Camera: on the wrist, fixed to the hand. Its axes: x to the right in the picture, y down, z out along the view.
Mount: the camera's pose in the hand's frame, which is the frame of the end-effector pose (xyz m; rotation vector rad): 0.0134 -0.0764 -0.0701 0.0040 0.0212 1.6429
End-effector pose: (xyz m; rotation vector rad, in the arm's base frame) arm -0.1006 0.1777 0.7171 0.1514 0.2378 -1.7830
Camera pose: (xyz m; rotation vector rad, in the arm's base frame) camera -0.1799 0.1981 0.6520 0.2589 0.0536 -0.1486
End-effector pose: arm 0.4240 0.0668 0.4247 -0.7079 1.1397 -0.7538
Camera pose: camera 0.3478 0.0052 0.4611 0.3600 1.3001 0.6371
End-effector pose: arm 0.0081 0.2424 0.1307 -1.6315 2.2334 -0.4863
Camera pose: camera 0.0366 0.2133 0.2270 0.5109 2.6248 -0.0046
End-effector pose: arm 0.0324 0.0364 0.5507 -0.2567 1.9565 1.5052
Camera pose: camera 0.0356 -0.0496 0.4914 -1.3220 -1.6262 -1.7432
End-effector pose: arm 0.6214 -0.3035 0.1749 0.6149 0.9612 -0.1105
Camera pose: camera 0.5508 -0.3266 0.1013 1.2328 0.2419 1.3448
